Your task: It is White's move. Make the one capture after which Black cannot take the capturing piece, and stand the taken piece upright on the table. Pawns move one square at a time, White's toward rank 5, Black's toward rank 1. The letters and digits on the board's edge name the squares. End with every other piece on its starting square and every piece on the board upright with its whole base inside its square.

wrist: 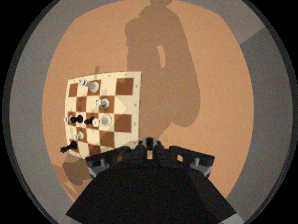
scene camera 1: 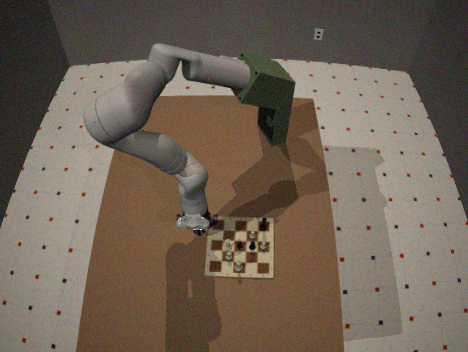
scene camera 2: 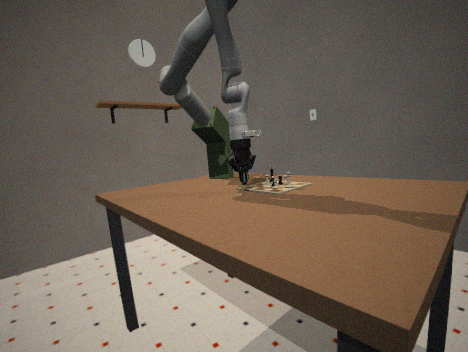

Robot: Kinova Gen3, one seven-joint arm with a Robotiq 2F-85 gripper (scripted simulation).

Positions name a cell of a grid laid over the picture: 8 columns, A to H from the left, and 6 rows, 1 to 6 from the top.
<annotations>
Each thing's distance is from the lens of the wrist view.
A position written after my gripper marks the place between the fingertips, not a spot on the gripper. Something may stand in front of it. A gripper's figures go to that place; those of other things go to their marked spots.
my gripper (wrist: E4): 17 cm
chessboard (wrist: D3): 21 cm
</annotations>
